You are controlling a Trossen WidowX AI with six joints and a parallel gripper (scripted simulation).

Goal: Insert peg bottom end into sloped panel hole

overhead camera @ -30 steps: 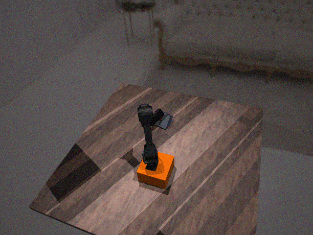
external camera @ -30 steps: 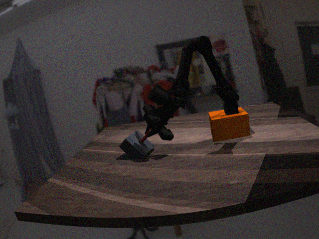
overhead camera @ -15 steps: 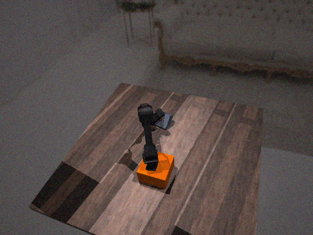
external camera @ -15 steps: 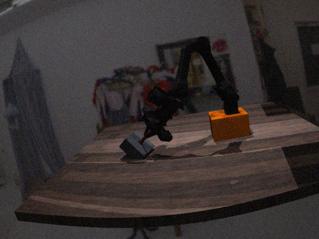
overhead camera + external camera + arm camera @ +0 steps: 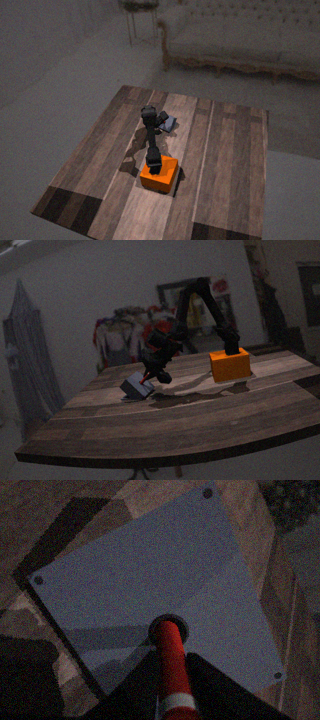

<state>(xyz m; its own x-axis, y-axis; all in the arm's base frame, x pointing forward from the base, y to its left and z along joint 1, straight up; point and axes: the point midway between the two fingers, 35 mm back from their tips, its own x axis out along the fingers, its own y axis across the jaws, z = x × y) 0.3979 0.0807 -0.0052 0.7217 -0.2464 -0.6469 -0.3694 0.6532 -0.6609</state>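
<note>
Now: the grey-blue sloped panel 40 mm below my gripper tip, 40 mm ahead of it and 10 mm to the right of it. Also, from my gripper tip: red peg 10 mm behind, 10 mm above.
</note>
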